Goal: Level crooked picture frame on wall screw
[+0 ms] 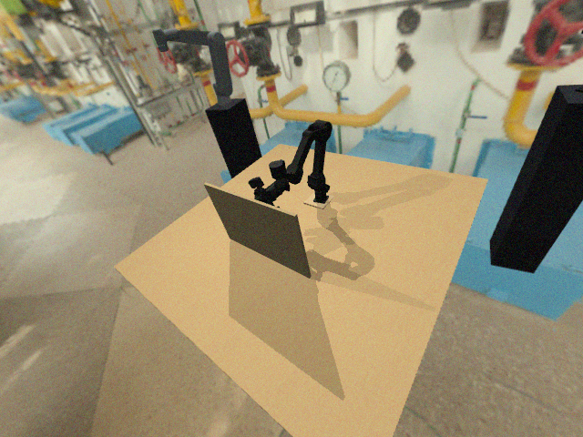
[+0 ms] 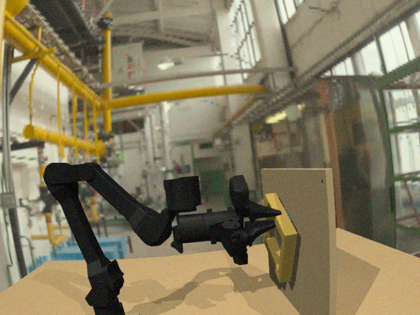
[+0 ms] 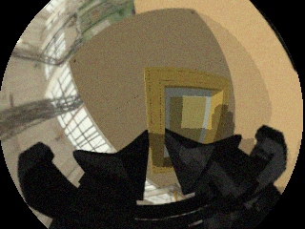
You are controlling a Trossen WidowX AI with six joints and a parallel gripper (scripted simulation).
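Right now the yellow picture frame is 50 mm below my gripper tip, 20 mm to the left of it and 10 mm ahead of it. From my gripper tip the other things lie so: tan wall panel: 60 mm below, 20 mm to the left, 20 mm ahead.
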